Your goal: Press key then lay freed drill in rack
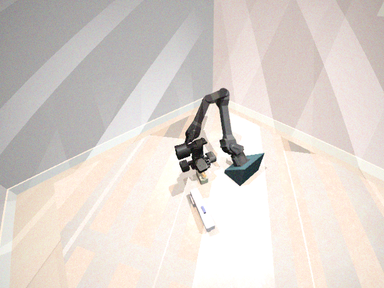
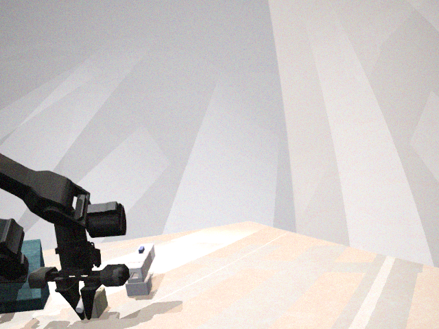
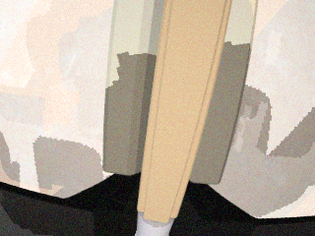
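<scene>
My gripper tip is 5 cm below the drill, 4 cm to the right of it and 1 cm short of it. From my gripper tip the other things lie so: v-shaped rack (5 cm to the left, 1 cm ahead, 1 cm above); bluish key (22 cm to the left, 13 cm ahead, 5 cm above); housing block (19 cm to the left, 13 cm ahead, 4 cm above).
</scene>
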